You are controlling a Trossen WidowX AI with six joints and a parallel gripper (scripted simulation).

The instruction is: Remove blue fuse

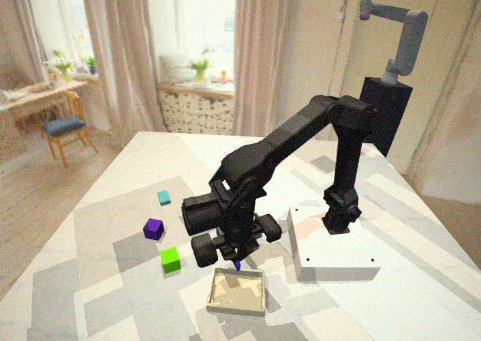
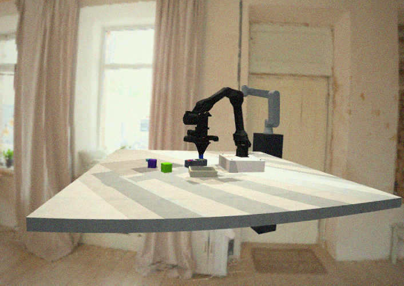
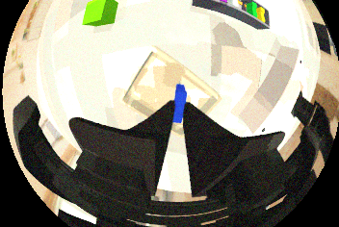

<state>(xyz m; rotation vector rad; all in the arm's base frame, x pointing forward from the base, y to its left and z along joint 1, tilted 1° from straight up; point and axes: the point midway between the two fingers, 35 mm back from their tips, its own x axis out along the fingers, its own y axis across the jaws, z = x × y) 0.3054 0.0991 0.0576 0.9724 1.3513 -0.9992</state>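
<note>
My gripper tip is 9 cm above the cream tray and 3 cm to the right of it. Round my gripper tip: blue fuse (1 cm below).
</note>
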